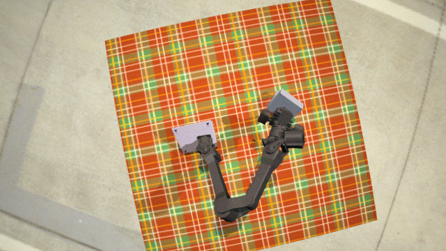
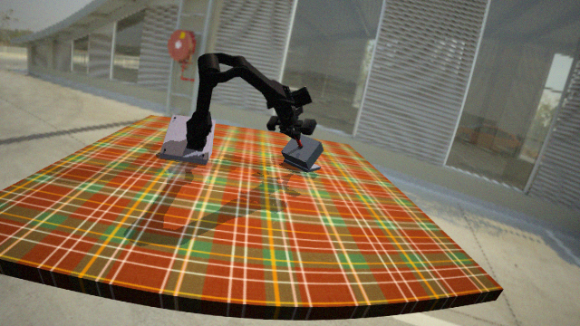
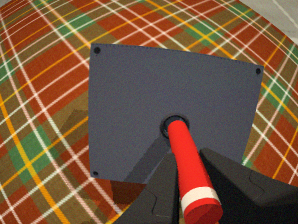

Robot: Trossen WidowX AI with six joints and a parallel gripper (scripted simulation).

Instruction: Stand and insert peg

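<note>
My gripper tip is now 5 cm above the grey sloped panel, 4 cm to the right of it and 4 cm short of it. From my gripper tip the other things lie so: red peg (1 cm to the right, 1 cm behind, 1 cm above).
</note>
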